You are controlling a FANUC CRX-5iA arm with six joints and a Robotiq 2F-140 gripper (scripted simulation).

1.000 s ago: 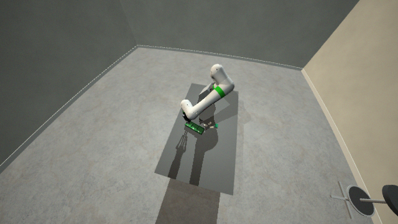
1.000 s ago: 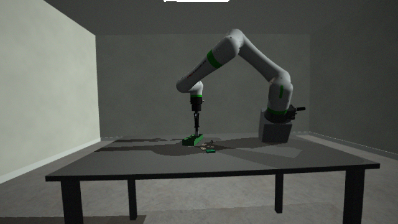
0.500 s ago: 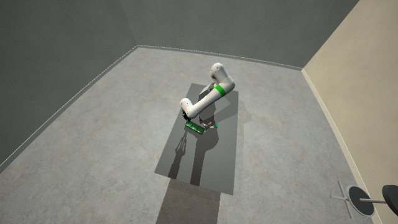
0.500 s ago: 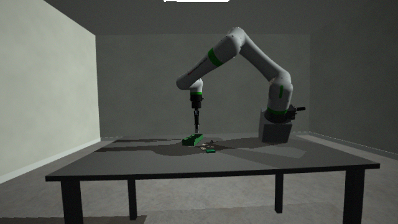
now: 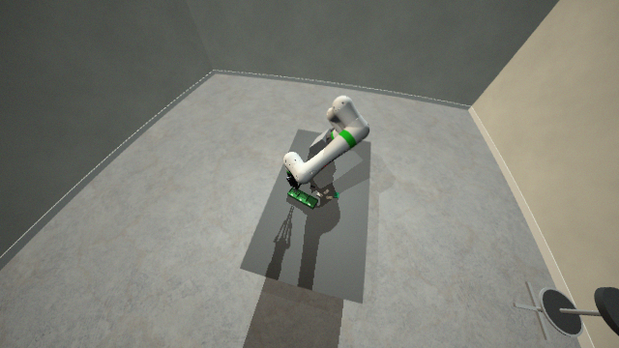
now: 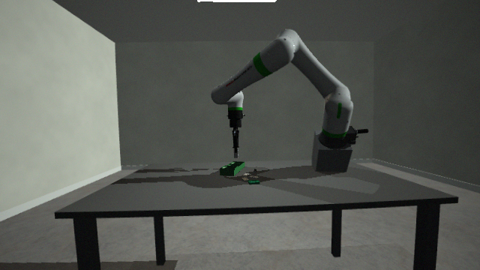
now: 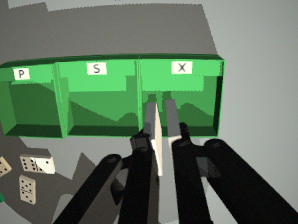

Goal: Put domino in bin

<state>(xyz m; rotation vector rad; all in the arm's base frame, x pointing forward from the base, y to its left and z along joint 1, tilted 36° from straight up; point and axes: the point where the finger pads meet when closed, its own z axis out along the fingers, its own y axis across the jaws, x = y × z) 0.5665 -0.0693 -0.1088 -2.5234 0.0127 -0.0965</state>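
My gripper is now 80 mm above the green three-compartment bin, 60 mm to the right of it and 10 mm short of it. Also, from my hand: green block (320 mm to the left, 130 mm behind, 100 mm below); then small dark piece (120 mm behind, 110 mm to the left, 90 mm below).
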